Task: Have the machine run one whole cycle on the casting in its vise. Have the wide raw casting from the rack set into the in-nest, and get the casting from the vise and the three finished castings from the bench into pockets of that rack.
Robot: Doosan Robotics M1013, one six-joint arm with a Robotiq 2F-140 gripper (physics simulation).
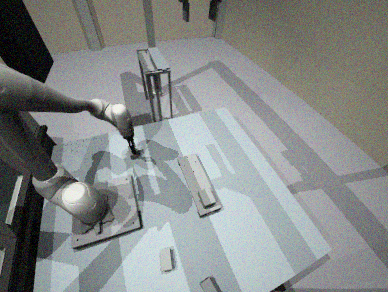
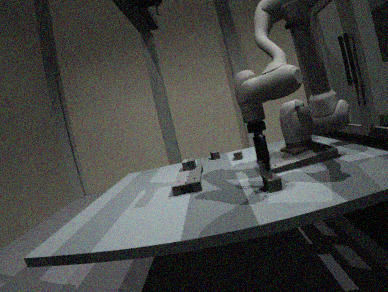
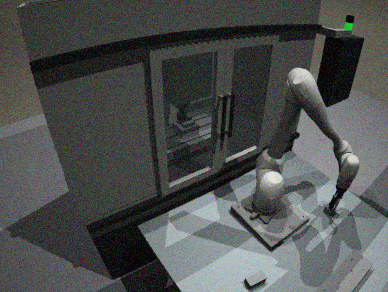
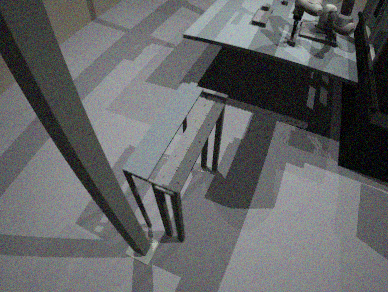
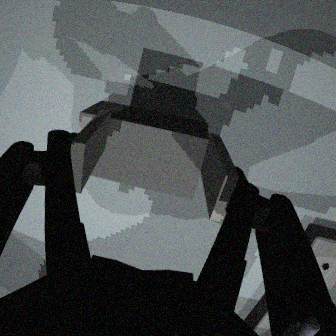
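Where they show: gripper, fingertip midpoint: [image 2: 266, 177] [image 3: 332, 207] [image 4: 291, 38] [image 5: 156, 139]; arm's base, origin of the base link: [image 1: 95, 212] [image 2: 300, 148] [image 3: 263, 208] [image 4: 324, 30].
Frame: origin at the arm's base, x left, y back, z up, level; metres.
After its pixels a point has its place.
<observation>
My gripper [image 1: 134, 151] {x 0.340, y -0.352, z -0.002 m} [image 2: 266, 176] {x 0.340, y -0.352, z -0.002 m} [image 3: 332, 211] {x 0.340, y -0.352, z -0.002 m} [image 5: 156, 139] {x 0.340, y -0.352, z -0.002 m} is low over the bench, its pads against both ends of a block-shaped casting [image 2: 274, 185] {x 0.403, y -0.348, z -0.021 m} [image 5: 150, 145] {x 0.343, y -0.348, z 0.003 m}. The casting sits at bench level. Another casting [image 1: 206, 198] {x -0.249, y -0.612, z 0.053 m} [image 2: 188, 164] {x -0.189, y -0.629, z 0.036 m} lies on one end of a long nest plate [image 1: 193, 175] {x -0.055, y -0.638, z 0.003 m} [image 2: 187, 187] {x 0.118, y -0.669, z -0.006 m}. Two more castings [image 1: 166, 259] {x -0.413, y -0.270, z 0.002 m} [image 1: 210, 284] {x -0.616, y -0.407, z 0.002 m} [image 2: 214, 155] {x -0.588, y -0.406, z -0.017 m} [image 2: 238, 156] {x -0.361, y -0.281, z -0.025 m} lie apart on the bench. Through the closed machine door [image 3: 156, 120] {x -0.372, y 0.529, z 0.543 m}, the vise area [image 3: 185, 125] shows dimly; its casting is hard to make out. The rack [image 1: 159, 60] {x 1.573, y -1.066, z 0.067 m} [image 4: 165, 135] {x 1.776, y -1.066, z 0.067 m} shows no casting in its pockets.
The arm's square base plate [image 1: 137, 220] {x -0.152, y -0.206, z -0.010 m} [image 3: 272, 242] {x -0.164, y -0.194, z -0.009 m} stands between the gripper and the machine. A thick slanting post [image 4: 75, 125] {x 2.227, y -1.147, z 0.629 m} rises beside the rack. The beacon [image 3: 348, 26] {x 1.285, y 0.151, z 1.003 m} on the dark cabinet [image 3: 340, 70] {x 1.158, y 0.102, z 0.646 m} is green. The bench edge [image 2: 100, 254] {x 0.550, y -1.012, z -0.057 m} runs near the gripper's side.
</observation>
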